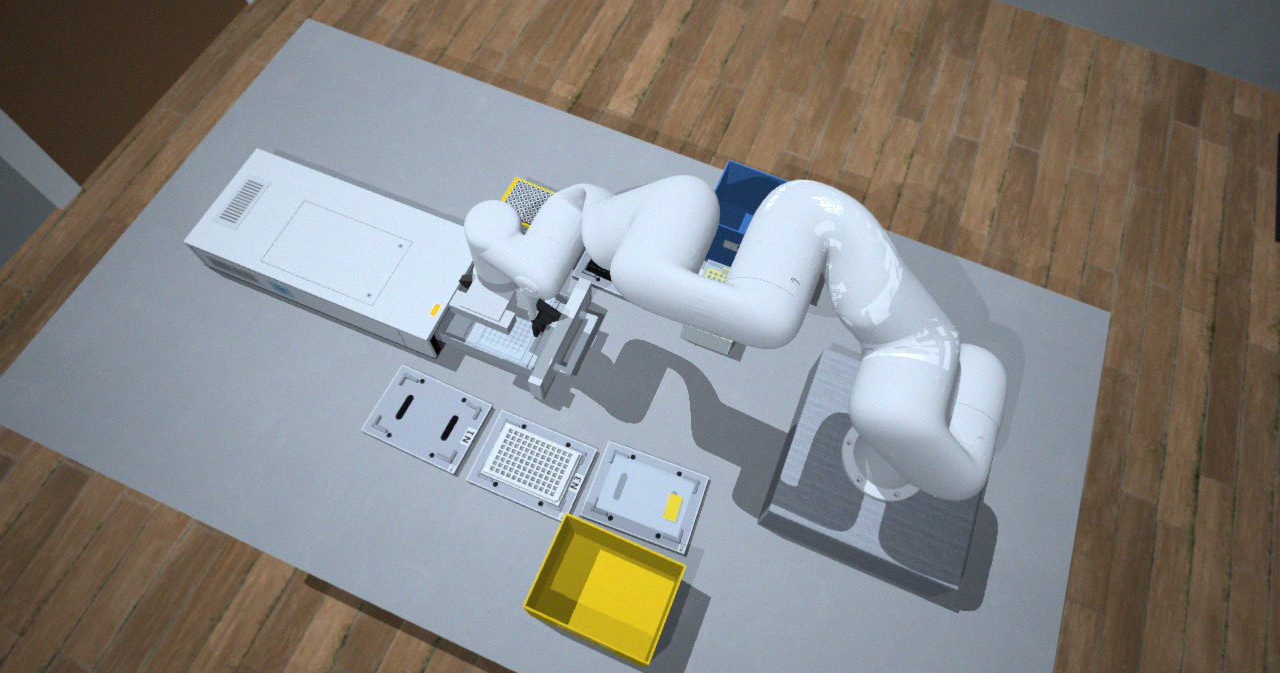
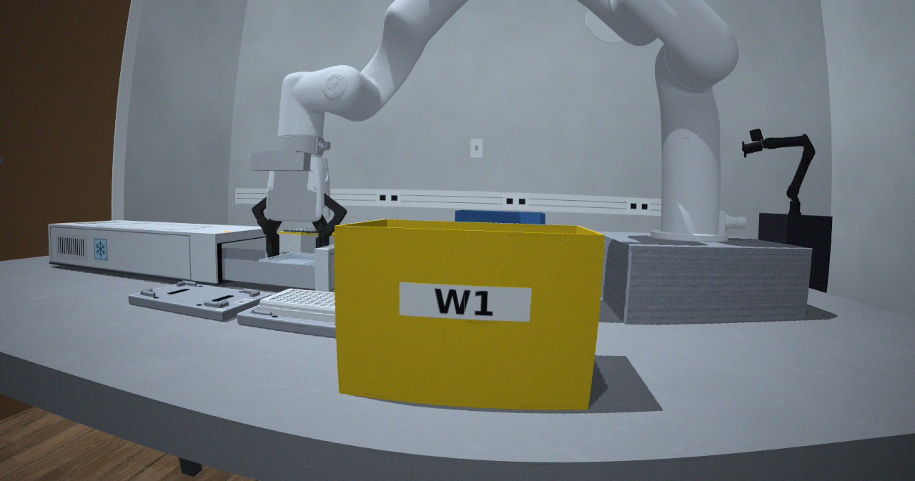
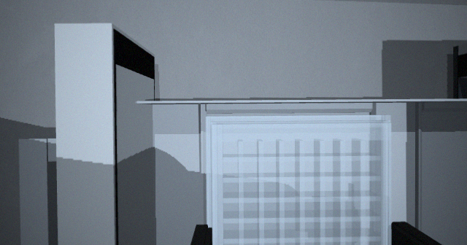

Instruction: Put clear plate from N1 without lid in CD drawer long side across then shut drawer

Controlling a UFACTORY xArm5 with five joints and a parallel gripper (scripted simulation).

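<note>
Now: the drawer 4 cm ahead of my hand and 1 cm below it. Also, from my hand: cooler CD: 18 cm ahead, 1 cm below; then clear plate: 1 cm below; then yellow tip rack: 4 cm ahead, 20 cm to the right, 1 cm above.
</note>
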